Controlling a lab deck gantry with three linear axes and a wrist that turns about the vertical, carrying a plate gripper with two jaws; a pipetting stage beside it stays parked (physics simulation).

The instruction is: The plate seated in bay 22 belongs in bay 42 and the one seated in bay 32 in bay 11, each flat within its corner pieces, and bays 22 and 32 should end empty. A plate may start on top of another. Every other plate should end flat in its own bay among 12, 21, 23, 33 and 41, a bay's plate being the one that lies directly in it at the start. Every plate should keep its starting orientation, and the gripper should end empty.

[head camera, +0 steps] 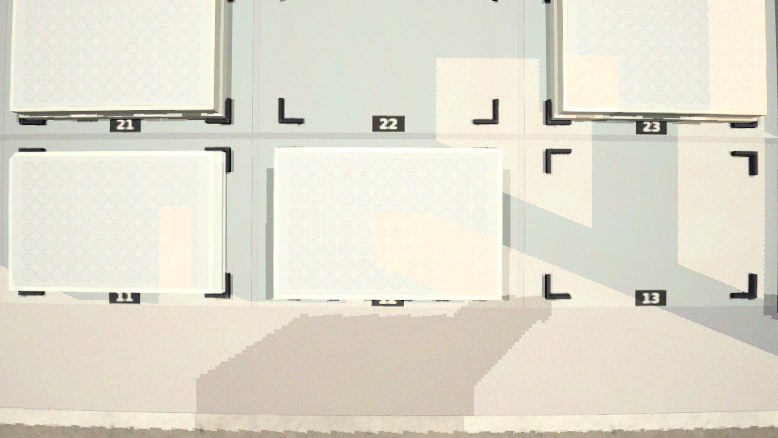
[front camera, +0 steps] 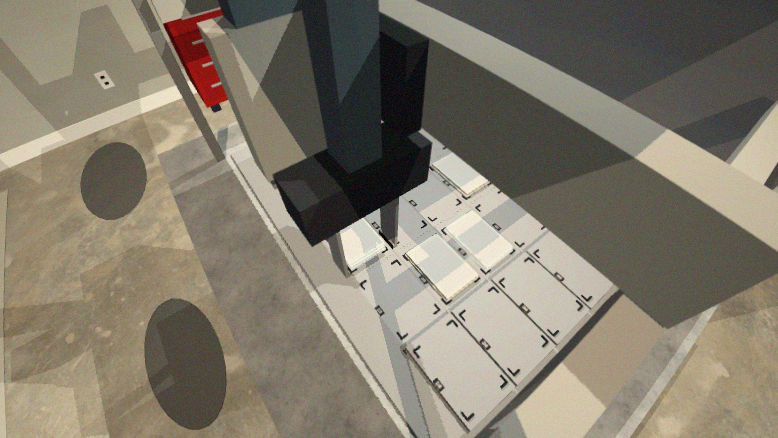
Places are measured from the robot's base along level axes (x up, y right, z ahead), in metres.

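Pixels of known places: gripper, between the fingertips: (front camera: pixel 365 253); robot's base, origin of its link: (head camera: pixel 27 289).
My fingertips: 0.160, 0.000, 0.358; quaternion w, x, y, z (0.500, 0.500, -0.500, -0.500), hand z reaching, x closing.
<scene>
Ahead of a thing's pixels: the offset from my fingertips to its top centre, as dx, dy, dz. "spot": to the spot under its first point.
The topmost plate at bay 12 {spot: -0.132, -0.046, -0.090} (front camera: pixel 363 244) (head camera: pixel 387 223) looks higher than its neighbours; what lies beneath is hidden. My gripper (front camera: pixel 369 256) is down around it, jaws on its two long sides, and looks open, though contact is hard to see. The gripper does not show in the head view. A plate {-0.145, -0.043, -0.294} (head camera: pixel 108 223) lies in bay 11. Plates stand at bay 21 {spot: -0.145, -0.141, -0.291} (head camera: pixel 114 54) and bay 23 {spot: -0.145, -0.136, +0.033} (head camera: pixel 664 65) (front camera: pixel 442 266). A plate at bay 33 {spot: -0.145, -0.255, +0.040} (front camera: pixel 480 239) and one at bay 42 {spot: -0.145, -0.354, -0.119} (front camera: pixel 461 175) show in the front view. Bay 22 {spot: -0.160, -0.140, -0.131} (head camera: pixel 386 65) holds no plate.
Bay 13 {spot: -0.160, -0.043, +0.032} (head camera: pixel 647 223) holds no plate. The gantry's large beam (front camera: pixel 571 163) crosses the right of the front view, and an upright panel (front camera: pixel 250 103) stands behind the gripper. A red drawer cabinet (front camera: pixel 201 65) stands beyond the deck.
</scene>
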